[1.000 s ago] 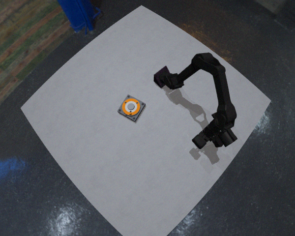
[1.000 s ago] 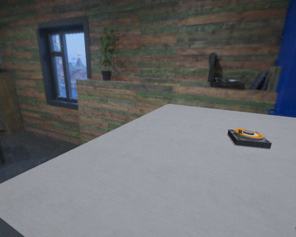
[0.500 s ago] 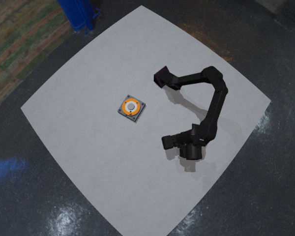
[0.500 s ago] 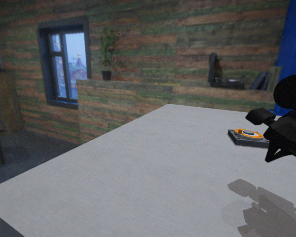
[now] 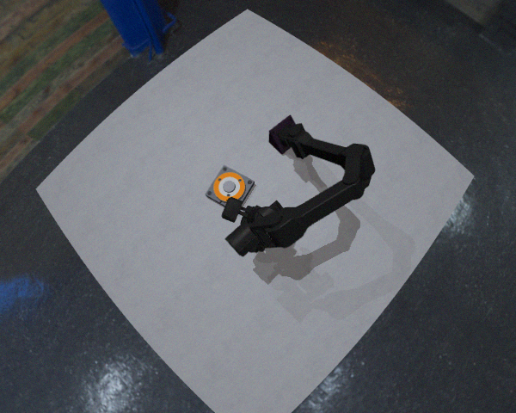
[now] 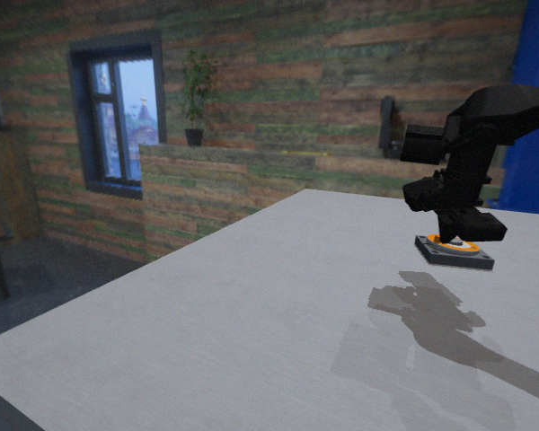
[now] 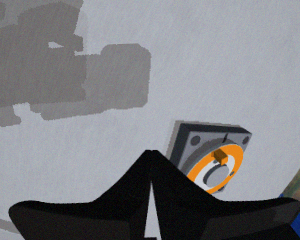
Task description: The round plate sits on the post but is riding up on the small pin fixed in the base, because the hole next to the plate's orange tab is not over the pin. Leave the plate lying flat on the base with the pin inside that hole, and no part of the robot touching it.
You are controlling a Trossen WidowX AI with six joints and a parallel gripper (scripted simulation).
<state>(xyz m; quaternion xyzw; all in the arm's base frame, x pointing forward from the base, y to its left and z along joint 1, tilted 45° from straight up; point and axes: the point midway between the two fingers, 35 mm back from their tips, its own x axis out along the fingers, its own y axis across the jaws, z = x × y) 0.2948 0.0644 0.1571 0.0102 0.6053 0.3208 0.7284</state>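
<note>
My gripper tip is now 2 cm past the square grey base, 14 cm to the left of it and 5 cm above it.
</note>
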